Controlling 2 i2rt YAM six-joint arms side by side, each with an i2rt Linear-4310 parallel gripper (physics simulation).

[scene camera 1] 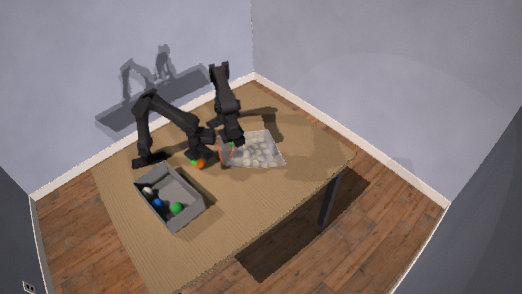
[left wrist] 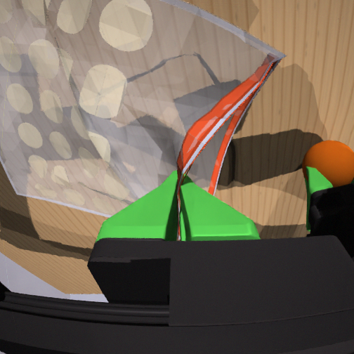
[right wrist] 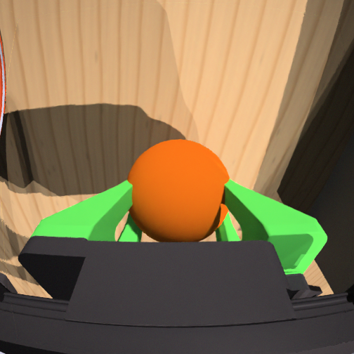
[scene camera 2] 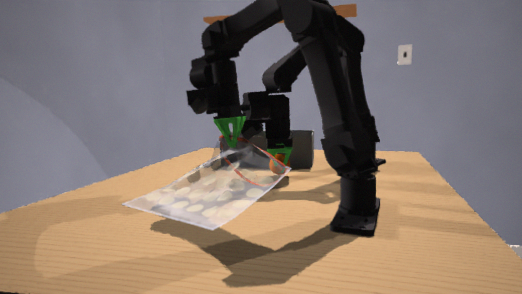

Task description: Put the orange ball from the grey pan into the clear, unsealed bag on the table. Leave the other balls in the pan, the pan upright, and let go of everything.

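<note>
The orange ball is between the fingers of my right gripper, which is shut on it low above the table. The clear bag with pale dots has a red-rimmed mouth, held up and partly open. My left gripper is shut on the bag's red rim. The ball is outside the bag, a short way from the mouth; in scene camera 1 it is left of it. The grey pan is upright, with green, blue and white balls inside.
Both arms reach in from the table's back edge in scene camera 1. The pan stands nearer the front left there, below the right gripper in the picture. In scene camera 2 the bag slopes down toward the camera, and its shadow falls on the wooden table.
</note>
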